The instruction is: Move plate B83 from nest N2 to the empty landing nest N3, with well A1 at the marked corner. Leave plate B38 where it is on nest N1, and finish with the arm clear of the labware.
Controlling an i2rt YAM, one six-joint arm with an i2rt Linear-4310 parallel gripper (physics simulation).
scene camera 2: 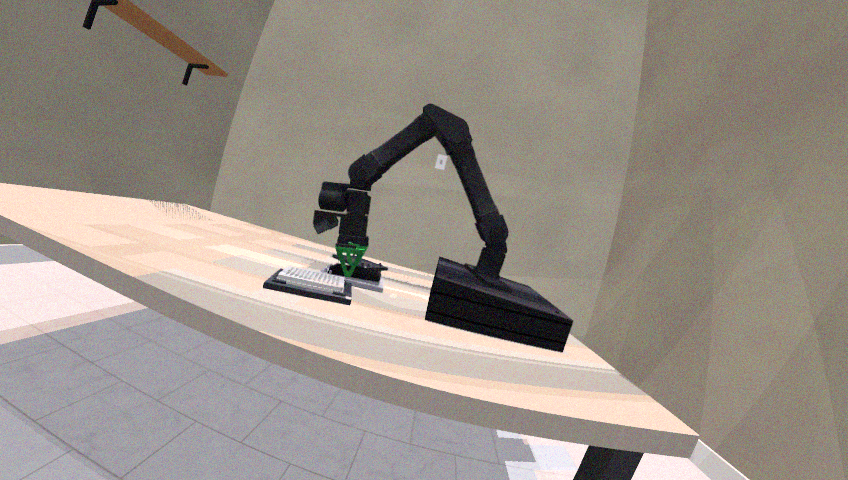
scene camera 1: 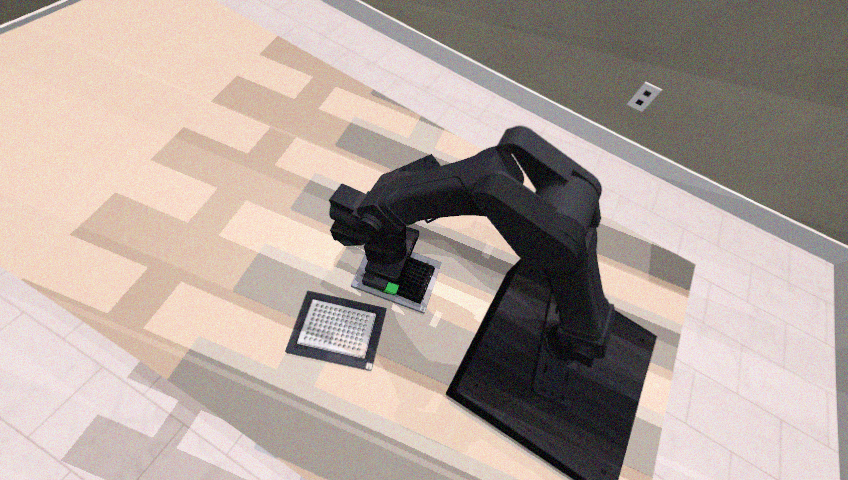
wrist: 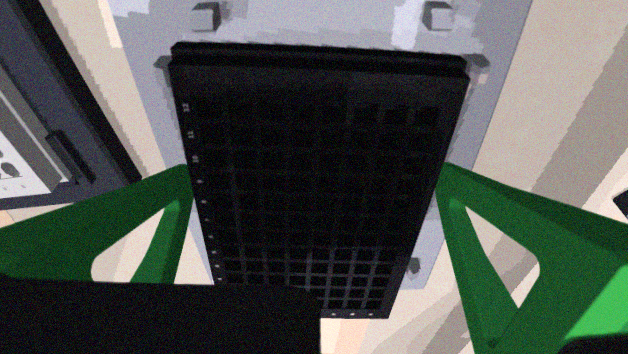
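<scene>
A black well plate lies flat on a light grey nest. Column numbers 12, 11 and 10 show along its left edge in the wrist view. My gripper is open, pointing down, with one green finger at each long side of this plate, close to its edges. A white well plate lies on a dark nest. Plate and nest names are not readable. No empty nest shows.
The dark nest stands close beside the grey nest, to the left in the wrist view. The arm's black base stands on the wooden table, to the right of both nests in the scene views. A wooden shelf hangs on the wall.
</scene>
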